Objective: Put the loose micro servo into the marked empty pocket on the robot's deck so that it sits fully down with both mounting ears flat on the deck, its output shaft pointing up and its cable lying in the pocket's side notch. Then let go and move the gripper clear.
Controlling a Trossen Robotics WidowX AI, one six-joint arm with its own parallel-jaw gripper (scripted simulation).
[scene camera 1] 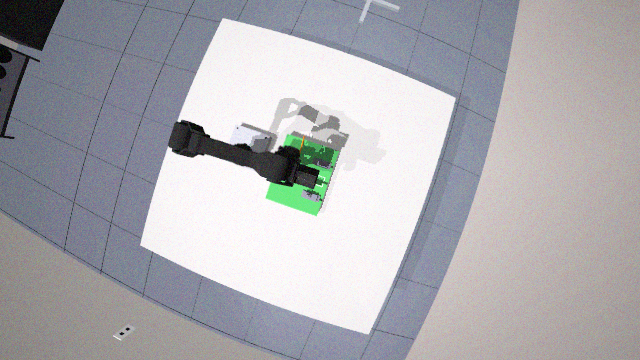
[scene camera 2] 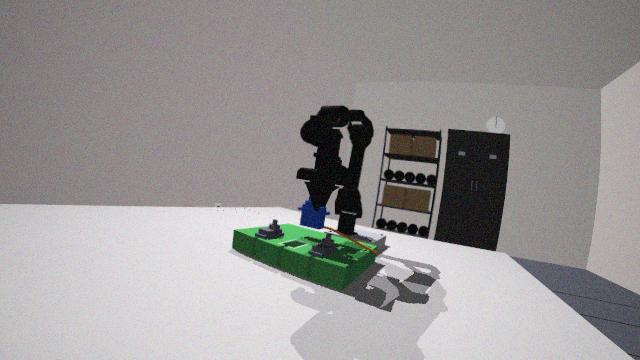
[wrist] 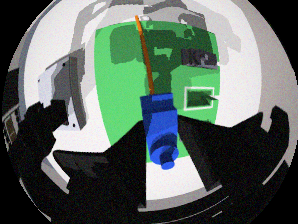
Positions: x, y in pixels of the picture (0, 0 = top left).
Labels:
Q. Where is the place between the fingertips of my gripper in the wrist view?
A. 159, 122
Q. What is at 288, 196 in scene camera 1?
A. A green deck.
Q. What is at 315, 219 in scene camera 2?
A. A blue micro servo.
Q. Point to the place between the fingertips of my gripper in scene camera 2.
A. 318, 210

